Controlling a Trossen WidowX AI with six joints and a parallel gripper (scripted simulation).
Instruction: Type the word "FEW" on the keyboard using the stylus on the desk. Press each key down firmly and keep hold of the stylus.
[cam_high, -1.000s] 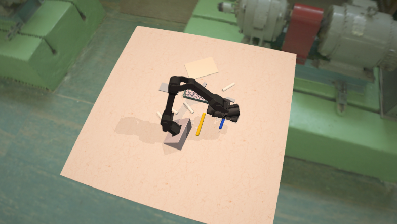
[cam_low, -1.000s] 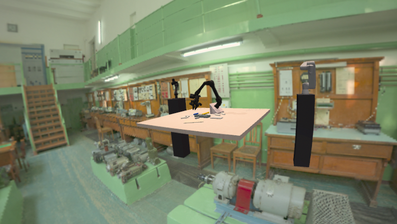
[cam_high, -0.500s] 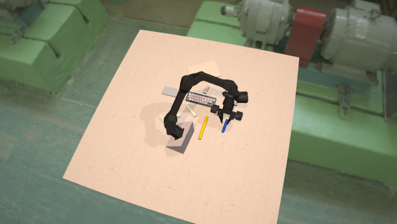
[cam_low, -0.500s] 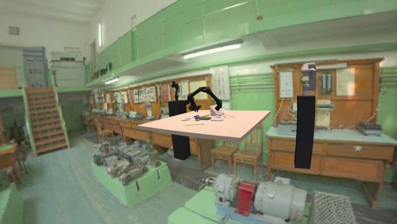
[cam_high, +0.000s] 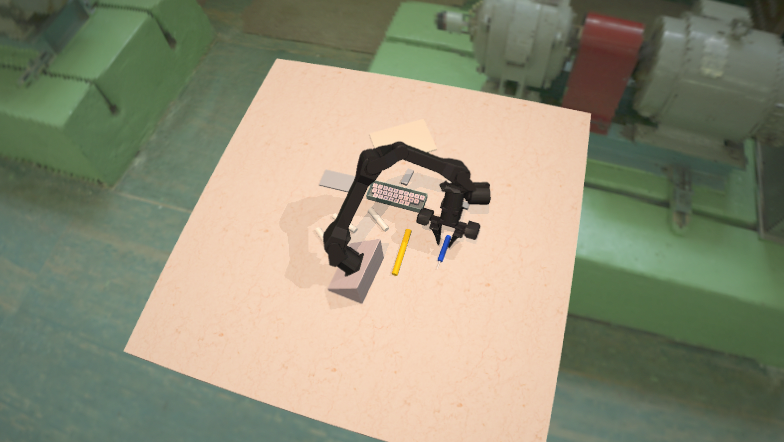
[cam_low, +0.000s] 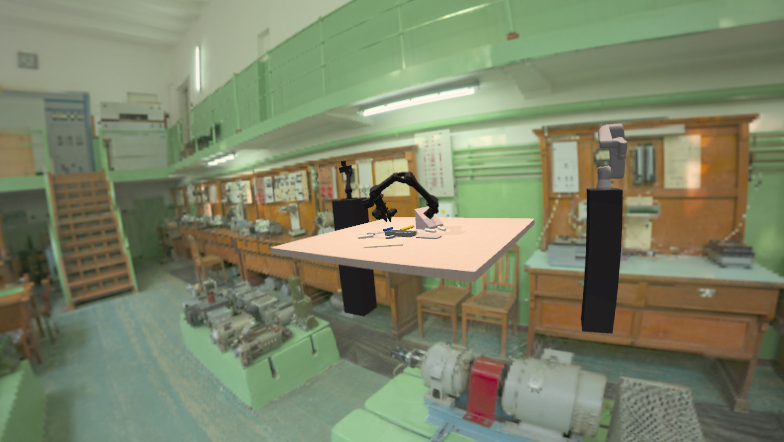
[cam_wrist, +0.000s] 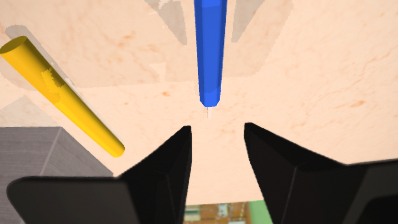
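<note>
Now: the blue stylus 20 mm behind my gripper tip and 50 mm below it. Also, from my gripper tip: yellow rod 20 mm behind, 130 mm to the left, 50 mm below; grey block 190 mm ahead, 30 mm to the right, 50 mm below; grey plate 220 mm ahead, 390 mm to the left, 50 mm below.
</note>
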